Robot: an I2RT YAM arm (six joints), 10 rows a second.
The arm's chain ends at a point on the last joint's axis. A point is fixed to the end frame.
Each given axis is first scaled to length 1.
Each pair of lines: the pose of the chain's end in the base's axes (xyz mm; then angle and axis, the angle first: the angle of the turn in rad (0 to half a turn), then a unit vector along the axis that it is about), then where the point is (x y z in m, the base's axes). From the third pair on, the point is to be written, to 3 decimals.
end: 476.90 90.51 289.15 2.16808 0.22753 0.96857 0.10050
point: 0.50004 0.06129 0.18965
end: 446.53 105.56 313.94 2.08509 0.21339 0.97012 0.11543
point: 0.47891 0.07621 0.21709
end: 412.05 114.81 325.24 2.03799 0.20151 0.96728 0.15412
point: 0.452 0.090 0.230
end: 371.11 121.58 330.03 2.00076 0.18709 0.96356 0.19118
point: 0.417 0.102 0.236
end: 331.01 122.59 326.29 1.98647 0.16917 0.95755 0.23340
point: 0.381 0.110 0.233
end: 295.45 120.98 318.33 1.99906 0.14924 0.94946 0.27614
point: 0.347 0.116 0.226
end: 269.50 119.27 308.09 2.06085 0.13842 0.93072 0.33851
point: 0.319 0.127 0.214
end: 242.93 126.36 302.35 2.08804 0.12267 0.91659 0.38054
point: 0.292 0.142 0.209
